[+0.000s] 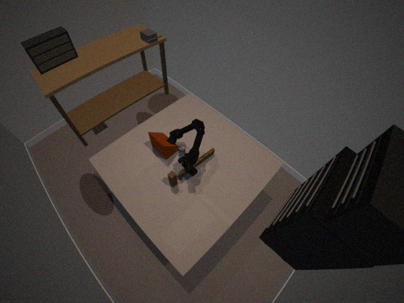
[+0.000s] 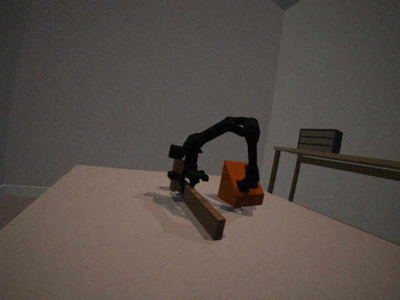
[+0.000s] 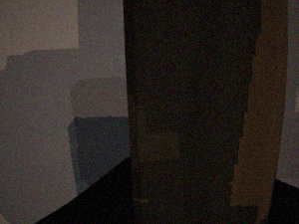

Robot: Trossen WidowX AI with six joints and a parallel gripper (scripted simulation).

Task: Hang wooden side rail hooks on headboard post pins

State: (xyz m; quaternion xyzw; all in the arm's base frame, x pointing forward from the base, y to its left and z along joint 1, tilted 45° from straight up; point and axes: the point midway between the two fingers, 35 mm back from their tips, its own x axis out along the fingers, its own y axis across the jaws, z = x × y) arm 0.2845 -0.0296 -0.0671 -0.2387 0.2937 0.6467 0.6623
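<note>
Right now my gripper tip is 16 cm to the left of the headboard post, 4 cm below it and 1 cm past it.
</note>
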